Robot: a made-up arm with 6 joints.
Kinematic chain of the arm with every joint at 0, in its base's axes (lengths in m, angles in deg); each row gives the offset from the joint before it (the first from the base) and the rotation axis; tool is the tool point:
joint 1: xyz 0 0 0.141 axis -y
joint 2: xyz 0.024 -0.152 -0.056 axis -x
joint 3: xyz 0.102 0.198 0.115 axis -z
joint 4: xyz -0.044 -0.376 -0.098 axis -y
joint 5: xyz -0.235 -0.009 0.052 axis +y
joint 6: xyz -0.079 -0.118 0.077 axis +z
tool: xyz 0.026 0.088 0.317
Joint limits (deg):
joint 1: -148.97..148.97
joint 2: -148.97..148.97
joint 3: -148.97..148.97
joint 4: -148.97..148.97
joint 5: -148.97..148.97
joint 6: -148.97..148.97
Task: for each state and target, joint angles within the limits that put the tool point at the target. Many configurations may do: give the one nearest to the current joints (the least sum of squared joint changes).
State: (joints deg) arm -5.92 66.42 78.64 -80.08 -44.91 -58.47
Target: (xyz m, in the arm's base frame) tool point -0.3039 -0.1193 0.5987
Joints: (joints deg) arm 5.36 33.88 75.38 -96.26 -42.25 -66.93
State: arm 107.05 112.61 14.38 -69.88 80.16 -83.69
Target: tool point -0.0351 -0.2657 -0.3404
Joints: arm 70.96 115.53 56.30 -77.99 134.24 -98.42
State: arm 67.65 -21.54 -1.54 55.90 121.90 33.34
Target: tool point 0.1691 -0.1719 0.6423
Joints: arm 79.77 -20.65 -37.16 62.28 146.57 39.71
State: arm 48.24 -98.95 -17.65 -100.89 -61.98 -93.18
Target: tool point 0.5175 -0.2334 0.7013
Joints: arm 76.16 -102.49 -3.14 -121.34 -26.74 -80.67
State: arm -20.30 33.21 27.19 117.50 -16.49 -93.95
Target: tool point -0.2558 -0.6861 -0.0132
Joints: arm -17.49 42.80 11.65 126.33 -10.77 -91.52
